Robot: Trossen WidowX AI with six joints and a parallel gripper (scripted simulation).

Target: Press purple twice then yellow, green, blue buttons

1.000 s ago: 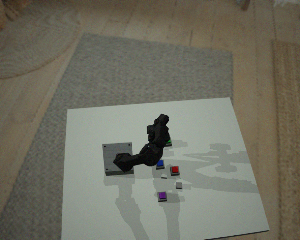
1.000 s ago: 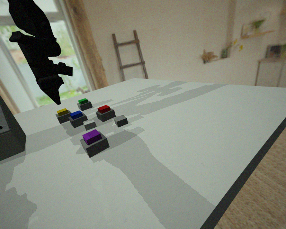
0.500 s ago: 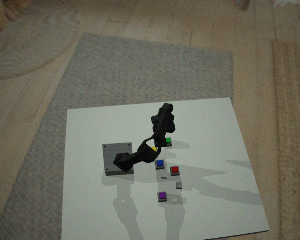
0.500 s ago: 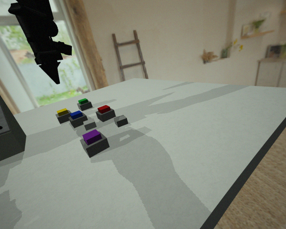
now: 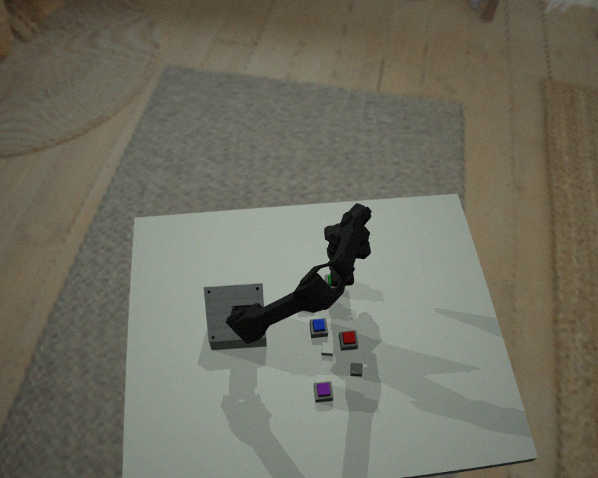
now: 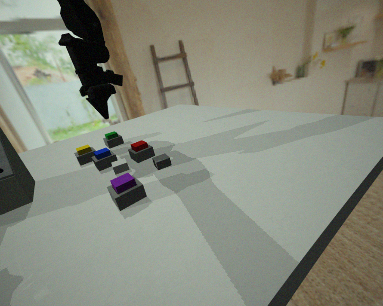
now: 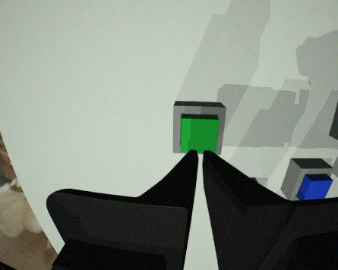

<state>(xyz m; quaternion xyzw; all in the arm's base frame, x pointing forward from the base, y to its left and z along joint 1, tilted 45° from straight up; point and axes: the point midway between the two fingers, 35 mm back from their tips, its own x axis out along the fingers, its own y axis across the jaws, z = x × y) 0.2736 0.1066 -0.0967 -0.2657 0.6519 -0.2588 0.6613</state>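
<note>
Now: the green button 1 cm behind my gripper tip and 5 cm below it. The rest, counted from my gripper tip: yellow button: 10 cm behind, 6 cm to the right, 5 cm below; blue button: 7 cm behind, 15 cm to the right, 5 cm below; red button: 1 cm ahead, 20 cm to the right, 5 cm below.
</note>
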